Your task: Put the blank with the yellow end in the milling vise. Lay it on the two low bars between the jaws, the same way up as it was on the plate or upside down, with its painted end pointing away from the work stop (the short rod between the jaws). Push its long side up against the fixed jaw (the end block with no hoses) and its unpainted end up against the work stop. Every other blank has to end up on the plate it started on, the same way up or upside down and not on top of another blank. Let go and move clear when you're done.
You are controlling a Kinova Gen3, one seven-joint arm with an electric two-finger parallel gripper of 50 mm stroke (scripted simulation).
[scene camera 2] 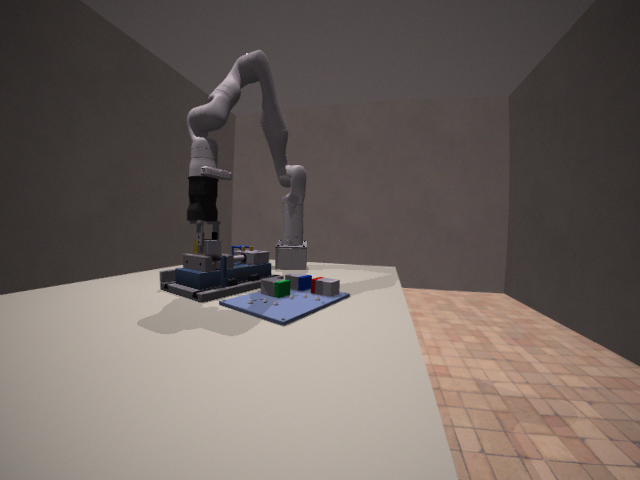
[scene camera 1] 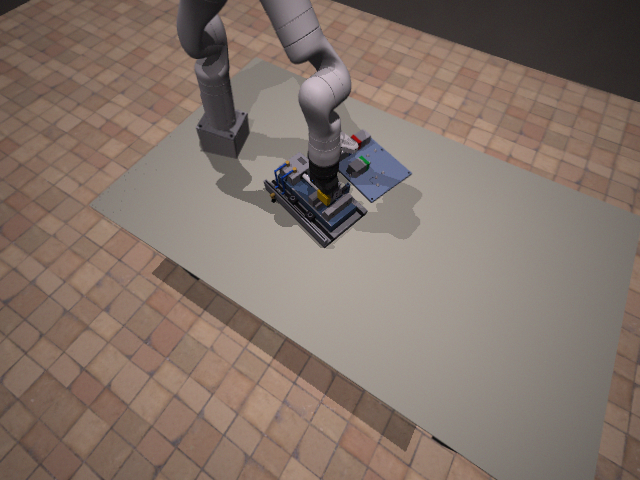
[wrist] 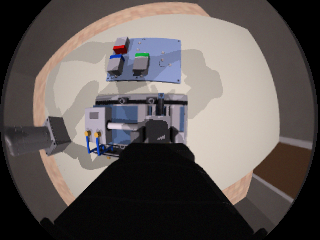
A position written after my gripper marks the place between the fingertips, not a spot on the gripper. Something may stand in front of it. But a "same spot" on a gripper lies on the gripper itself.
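My gripper is visible to me in the wrist view, in scene camera 2 and in scene camera 1 (329, 191). On my gripper, the point (scene camera 2: 215, 221) is the same spot as (wrist: 139, 136). There is also a blue plate, and on it (scene camera 2: 279, 311) and (scene camera 1: 395, 172) are one and the same spot.
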